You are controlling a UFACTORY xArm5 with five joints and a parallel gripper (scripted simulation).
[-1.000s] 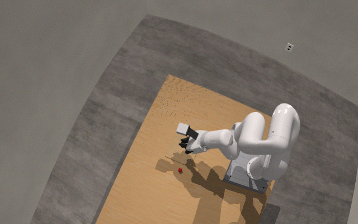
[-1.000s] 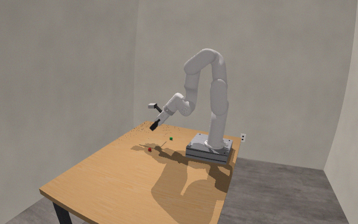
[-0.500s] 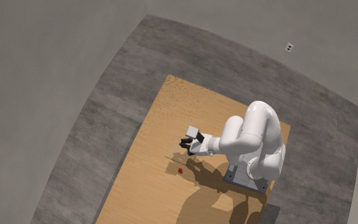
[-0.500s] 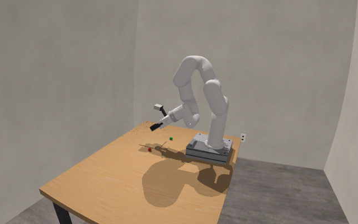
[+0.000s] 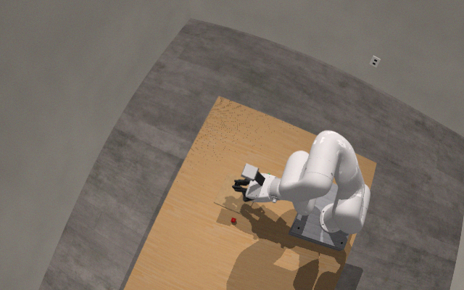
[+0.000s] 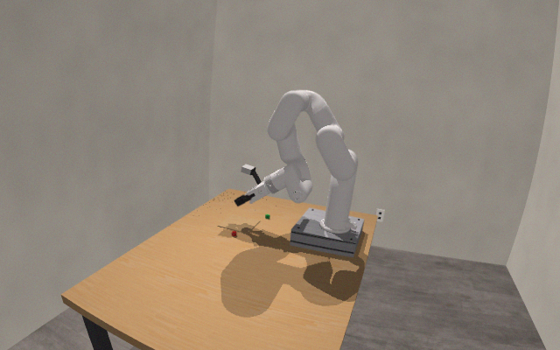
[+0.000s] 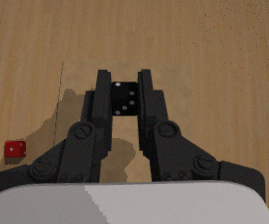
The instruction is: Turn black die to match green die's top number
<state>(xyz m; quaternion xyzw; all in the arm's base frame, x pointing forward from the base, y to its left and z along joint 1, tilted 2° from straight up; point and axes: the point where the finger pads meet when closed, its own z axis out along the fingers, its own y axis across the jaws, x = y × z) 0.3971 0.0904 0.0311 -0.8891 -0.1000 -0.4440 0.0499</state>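
The tan mat is 11 cm below my hand. From my hand the other things lie so: red die: 5 cm behind, 11 cm to the left, 10 cm below; black die: 1 cm ahead, 1 cm below; green die: 6 cm behind, 13 cm to the right, 10 cm below.
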